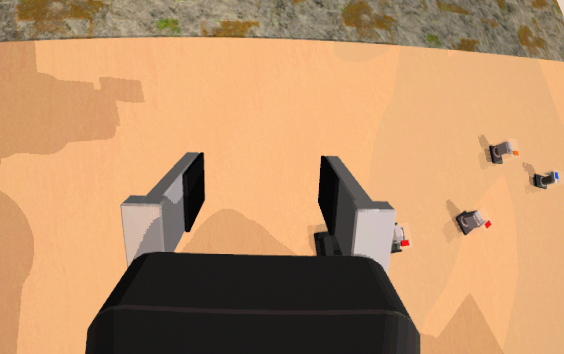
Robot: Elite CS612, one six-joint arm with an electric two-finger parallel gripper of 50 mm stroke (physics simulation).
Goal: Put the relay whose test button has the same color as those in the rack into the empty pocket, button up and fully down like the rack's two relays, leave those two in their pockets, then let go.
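Places are measured from the arm's base along level axes (x ahead, y left, z up), in centimetres.
Where they show: gripper, fingertip midpoint: (262,178).
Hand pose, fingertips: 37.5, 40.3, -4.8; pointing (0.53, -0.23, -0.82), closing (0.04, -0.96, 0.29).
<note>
Things, the pixels of their centre, and the offset from my fingertips, as dx, dy, dz. "spot": a spot on its surface instead. Level surfaces: height alone.
- rack at a spot on its surface: (322,243) spot: -0.1, -13.1, -21.1
- red test button at the middle of its body: (405,243) +0.3, -21.6, -18.2
- red button at the middle of its body: (487,224) +3.5, -35.5, -18.7
- orange button at the middle of its body: (515,153) +14.6, -43.0, -18.7
- slimmer relay at the middle of its body: (547,179) +12.5, -53.4, -20.8
- blue button at the middle of its body: (556,175) +12.5, -52.6, -18.7
- wooden table top at its surface level: dz -23.0
My gripper (262,178) is open and empty, high above the table. The rack (322,243) is mostly hidden behind the right finger; its dark left end shows at the finger's inner side. At its right end sits a relay (398,233) with a red test button (405,243); the other racked relay and the pocket layout are hidden. To the right lie three loose relays: one relay (469,222) with a red button (488,224), one relay (500,151) with an orange button (516,153), and a slimmer relay (545,180) with a blue button (556,175).
The wooden table top (260,100) ends at a far edge, beyond which a mottled grey and brown surface (290,17) shows. The loose relays stand apart from each other, right of the rack. Shadows fall across the table.
</note>
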